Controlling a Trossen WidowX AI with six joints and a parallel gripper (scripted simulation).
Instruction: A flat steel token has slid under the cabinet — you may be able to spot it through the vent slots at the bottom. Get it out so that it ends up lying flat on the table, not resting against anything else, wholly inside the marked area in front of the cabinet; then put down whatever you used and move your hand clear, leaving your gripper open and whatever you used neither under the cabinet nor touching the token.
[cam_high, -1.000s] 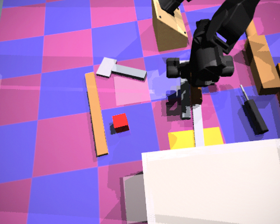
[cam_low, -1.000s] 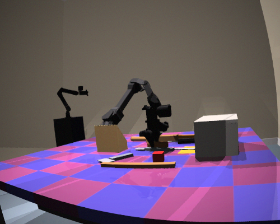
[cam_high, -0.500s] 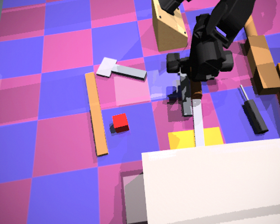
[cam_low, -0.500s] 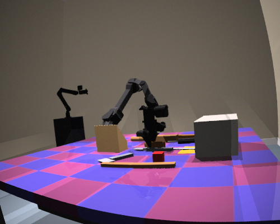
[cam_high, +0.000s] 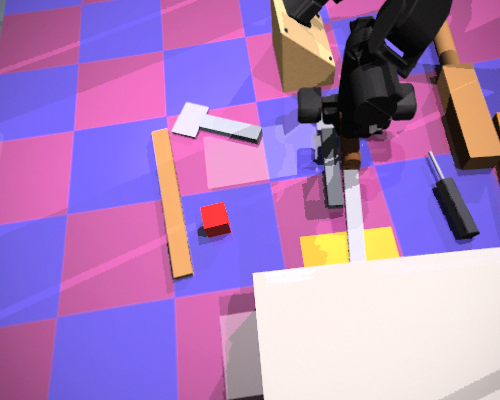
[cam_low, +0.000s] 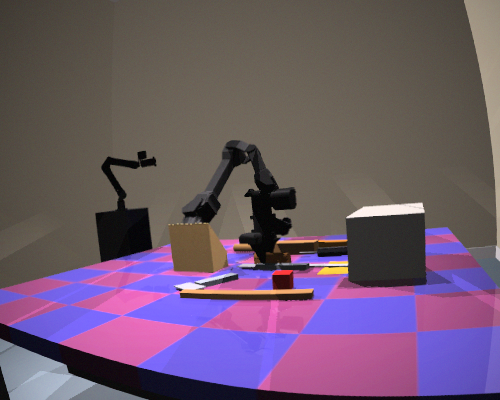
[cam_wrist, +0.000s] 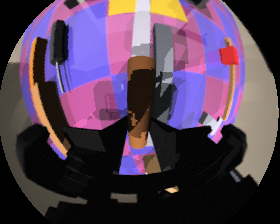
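The grey paddle-ended bar lies 4 cm to the right of my gripper tip and 1 cm ahead of it. Round my gripper tip: grey t-shaped tool (24 cm to the right, 10 cm behind); wooden block (22 cm to the left, 5 cm behind, 1 cm above); black screwdriver (15 cm ahead, 11 cm to the left).
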